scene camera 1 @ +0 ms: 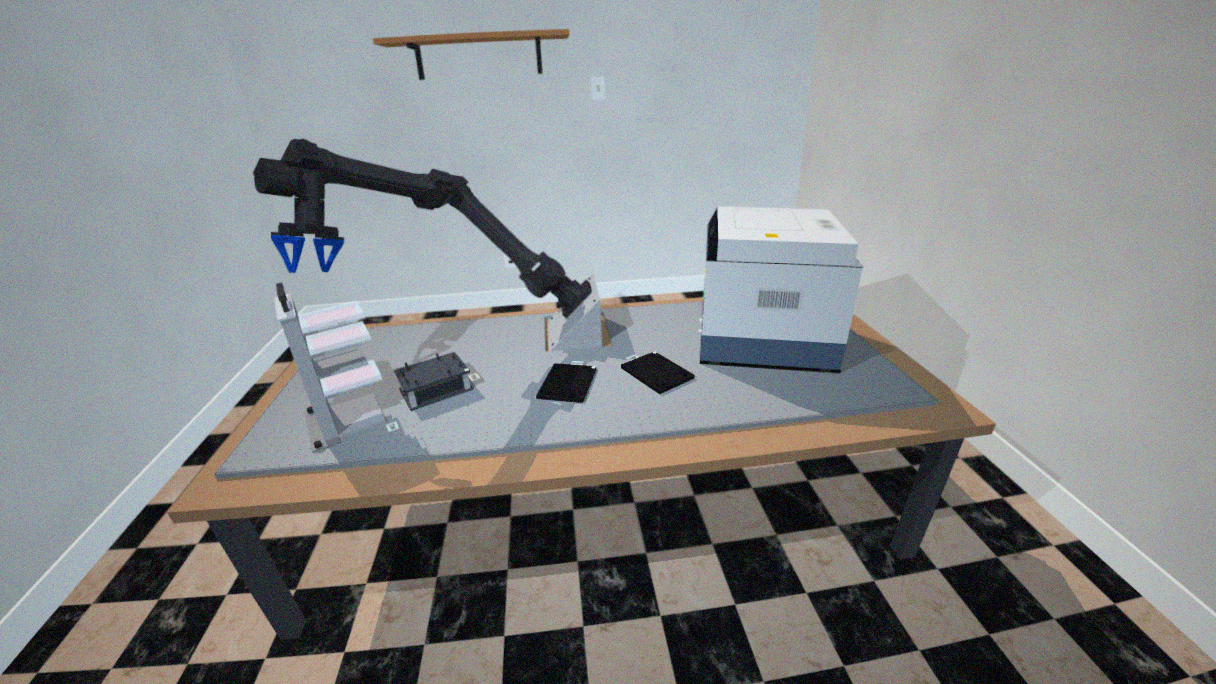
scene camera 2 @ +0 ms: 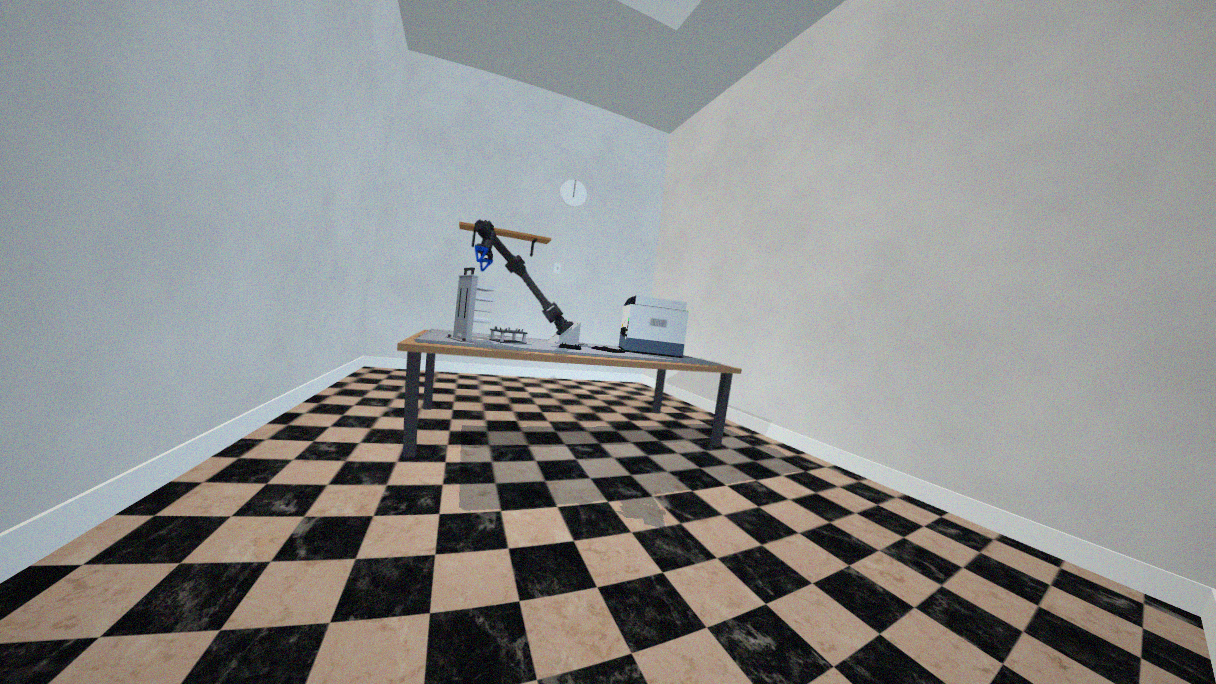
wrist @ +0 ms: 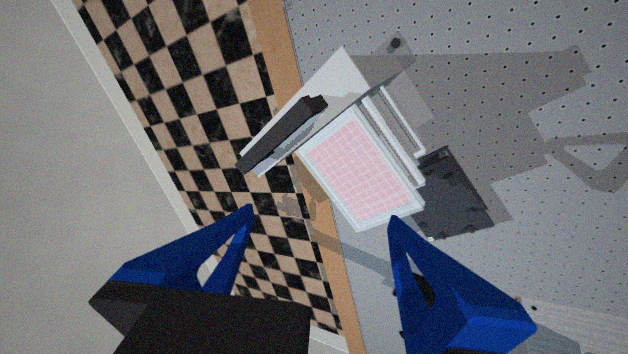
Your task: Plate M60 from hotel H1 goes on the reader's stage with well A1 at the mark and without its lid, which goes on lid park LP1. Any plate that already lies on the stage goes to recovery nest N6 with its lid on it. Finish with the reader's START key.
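Places are measured from the arm's base along level axes (x back, y right, z up), in metres.
Where they show: gripper, between the fingertips: (scene camera 1: pixel 309 272) (scene camera 2: pixel 480 266) (wrist: pixel 319 215); arm's base, origin of its link: (scene camera 1: pixel 578 300) (scene camera 2: pixel 565 328).
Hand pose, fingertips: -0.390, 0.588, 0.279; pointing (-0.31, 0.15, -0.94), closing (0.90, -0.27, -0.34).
Note:
Each offset is from my fingertips to the centre of the thing, as dx, dy, dz.
My gripper (scene camera 1: pixel 309 270) (scene camera 2: pixel 483 268) (wrist: pixel 319 215) is open and empty, with blue fingers pointing down above the hotel. The hotel H1 {-0.023, +0.016, -0.194} (scene camera 1: pixel 307 365) (scene camera 2: pixel 464 307) (wrist: pixel 341 72) is a pale upright post with a black top handle. Its shelves hold several clear-lidded plates with pink wells. The top plate {-0.006, -0.020, -0.100} (scene camera 1: pixel 331 316) (wrist: pixel 361 172) lies beyond and between the fingertips in the wrist view, turned relative to them. I cannot read which plate is M60. The white and blue reader {+0.204, -1.126, -0.193} (scene camera 1: pixel 778 319) (scene camera 2: pixel 653 334) stands at the right; its stage and START key do not show.
A dark raised stand (scene camera 1: pixel 433 374) (scene camera 2: pixel 507 331) (wrist: pixel 452 200) with small pegs is beside the hotel. Two flat black pads, one left (scene camera 1: pixel 567 382) and one right (scene camera 1: pixel 657 372), lie between it and the reader. Their labels are unreadable. The arm's base bracket (scene camera 1: pixel 579 327) stands behind them.

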